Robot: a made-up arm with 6 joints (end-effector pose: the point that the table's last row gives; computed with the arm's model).
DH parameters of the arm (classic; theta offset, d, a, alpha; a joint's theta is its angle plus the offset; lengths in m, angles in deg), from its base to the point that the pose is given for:
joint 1: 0 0.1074 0 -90
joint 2: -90 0 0.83 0
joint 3: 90 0.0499 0 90
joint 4: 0 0.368 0 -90
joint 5: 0 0 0 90
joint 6: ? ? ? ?
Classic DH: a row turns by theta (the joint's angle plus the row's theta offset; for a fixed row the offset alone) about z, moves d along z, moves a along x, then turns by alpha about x.
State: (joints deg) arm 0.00 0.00 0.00 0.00 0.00 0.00
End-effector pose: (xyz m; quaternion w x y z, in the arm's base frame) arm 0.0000 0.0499 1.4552 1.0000 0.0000 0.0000 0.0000
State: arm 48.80 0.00 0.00 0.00 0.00 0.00
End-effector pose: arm -0.0375 0.0329 1.4552 0.9107 0.0000 0.0000 0.4131
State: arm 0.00 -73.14 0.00 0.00 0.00 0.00
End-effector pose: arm -1.2899 0.0499 0.4983 0.8031 0.0000 -0.5958 0.0000
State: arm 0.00 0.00 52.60 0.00 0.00 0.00
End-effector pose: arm 0.4113 0.0499 1.2519 0.8965 0.0000 0.4431 0.0000
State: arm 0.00 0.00 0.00 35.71 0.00 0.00
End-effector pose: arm 0.0000 0.0499 1.4552 0.9518 0.0000 0.0000 0.3066
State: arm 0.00 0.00 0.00 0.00 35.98 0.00
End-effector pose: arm 0.0880 0.0499 1.4266 0.9511 0.0000 0.3089 0.0000
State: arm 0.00 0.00 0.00 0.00 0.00 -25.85
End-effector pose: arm 0.0000 0.0499 1.4552 0.9747 0.0000 0.0000 -0.2237
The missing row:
joint 6: 0 0.1498 0 0
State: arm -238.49 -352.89 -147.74 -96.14 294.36 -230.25
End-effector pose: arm -0.0635 -0.2515 0.6080 0.5682 0.4049 -0.6816 0.2204
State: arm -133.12 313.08 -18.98 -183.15 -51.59 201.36
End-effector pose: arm 0.7011 0.6851 0.9696 0.5445 -0.1162 -0.0504 -0.8291
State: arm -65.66 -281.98 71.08 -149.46 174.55 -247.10
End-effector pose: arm 0.4242 -0.8342 0.0982 0.1478 0.0848 -0.2114 -0.9624
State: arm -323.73 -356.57 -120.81 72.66 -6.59 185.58
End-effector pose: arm -0.3479 -0.2137 0.6937 0.4494 0.8149 -0.2820 -0.2333
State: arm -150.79 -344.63 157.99 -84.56 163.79 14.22
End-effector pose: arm -0.2072 -0.1253 0.6846 0.8912 -0.1380 -0.0748 -0.4257
